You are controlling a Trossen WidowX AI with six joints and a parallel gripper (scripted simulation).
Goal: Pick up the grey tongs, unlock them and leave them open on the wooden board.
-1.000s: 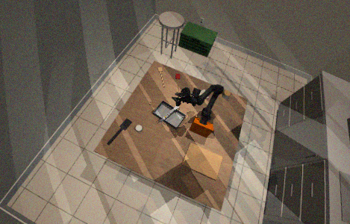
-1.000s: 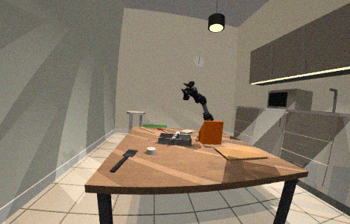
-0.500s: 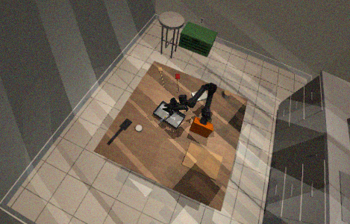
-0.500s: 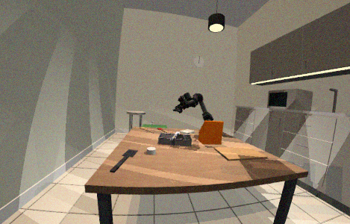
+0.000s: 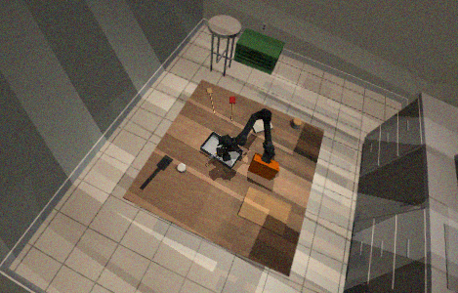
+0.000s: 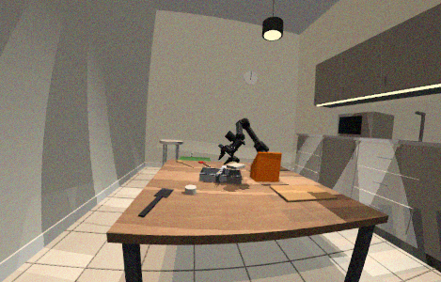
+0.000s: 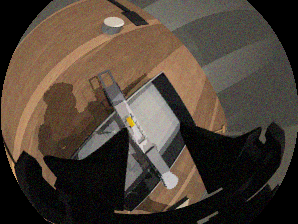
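The small yellow piece is 10 mm ahead of my gripper tip and 80 mm below it. Round my gripper tip: white pad (220 mm behind, 470 mm to the right, 130 mm below); then roasting tin (10 mm behind, 60 mm to the right, 110 mm below); then black spatula (360 mm ahead, 320 mm to the left, 140 mm below).
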